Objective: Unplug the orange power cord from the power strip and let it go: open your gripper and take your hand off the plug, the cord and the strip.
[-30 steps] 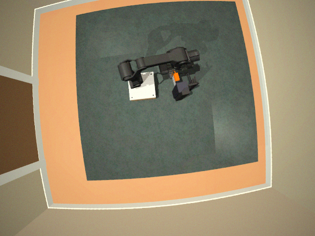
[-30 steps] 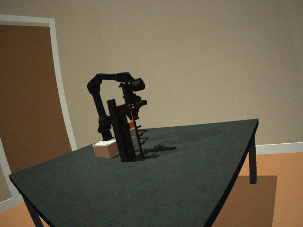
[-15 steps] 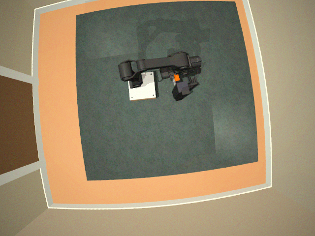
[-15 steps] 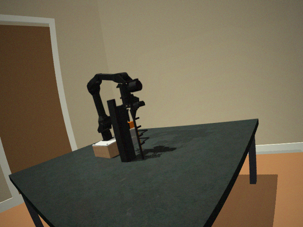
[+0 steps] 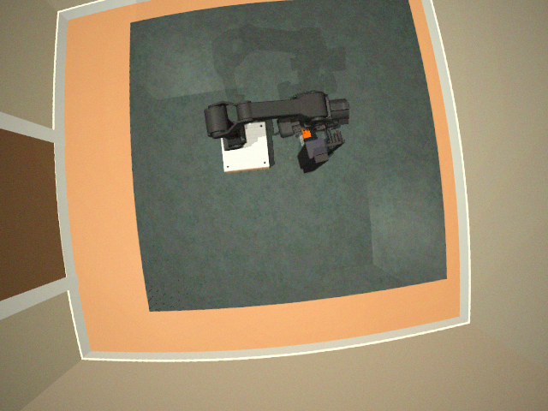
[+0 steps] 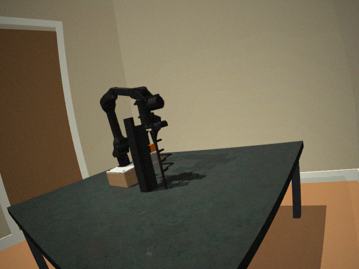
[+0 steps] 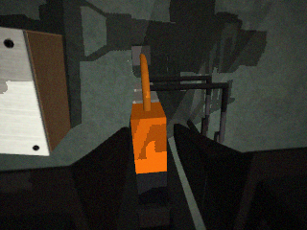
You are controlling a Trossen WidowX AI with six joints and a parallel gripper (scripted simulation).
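The orange plug is 3 cm to the right of my gripper tip. Round my gripper tip: dark upright block: 1 cm ahead, 13 cm to the right, 2 cm below.
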